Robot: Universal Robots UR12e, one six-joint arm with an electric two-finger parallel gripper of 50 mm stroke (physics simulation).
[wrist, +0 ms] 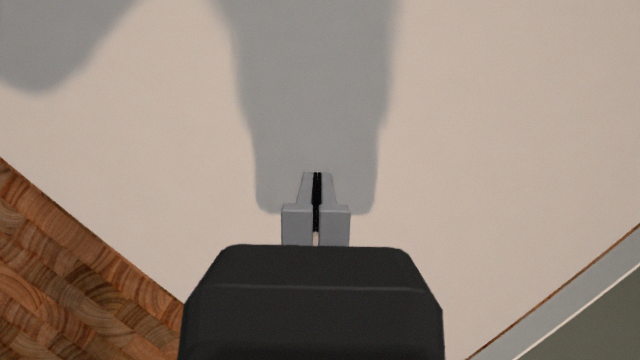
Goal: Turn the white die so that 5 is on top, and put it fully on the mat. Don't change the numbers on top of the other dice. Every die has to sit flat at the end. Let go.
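Frame: origin at the arm's base, x right, y back, z down, level; metres.
Where they show: gripper, fingertip midpoint: (317,190).
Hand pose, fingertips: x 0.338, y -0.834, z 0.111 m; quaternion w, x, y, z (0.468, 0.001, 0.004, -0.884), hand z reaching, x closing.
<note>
After its pixels a point has its place.
My gripper (317,190) @(x 0.338, y -0.834, z 0.111 m) points down over a pale beige surface (500,150) @(x 0.254, y -0.913, z 0.121 m), its two grey fingers with black pads pressed together. It is shut, with nothing between the fingertips. The white die, the other dice and their numbers do not show in the wrist view. I cannot tell whether the beige surface is the mat.
A wood-block surface (75,280) borders the beige surface at the lower left. At the lower right are a thin brown edge, a grey strip (565,302) and a dark grey-green area (610,330). Shadows of the arm fall on the beige surface at the top.
</note>
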